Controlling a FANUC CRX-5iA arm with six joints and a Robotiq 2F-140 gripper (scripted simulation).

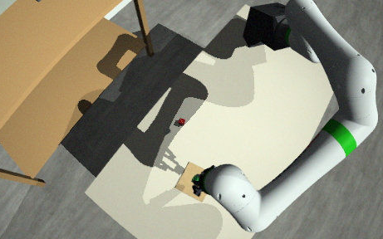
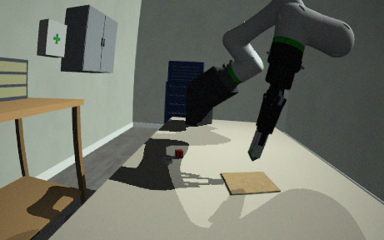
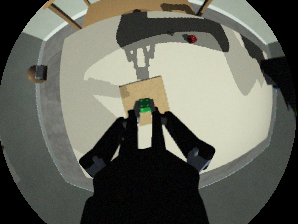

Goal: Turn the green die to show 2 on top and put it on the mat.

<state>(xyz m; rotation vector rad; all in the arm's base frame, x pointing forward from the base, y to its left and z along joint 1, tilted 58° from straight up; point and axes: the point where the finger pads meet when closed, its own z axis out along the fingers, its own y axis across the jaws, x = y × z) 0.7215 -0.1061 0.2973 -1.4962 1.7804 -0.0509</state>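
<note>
Right now the green die is 30 mm below my hand and 10 mm to the right of it. Round my hand: red die 260 mm to the right, 150 mm behind, 100 mm below; then mat 110 mm below, 10 mm to the right; then grey die 270 mm to the right, 100 mm below, 70 mm behind.
</note>
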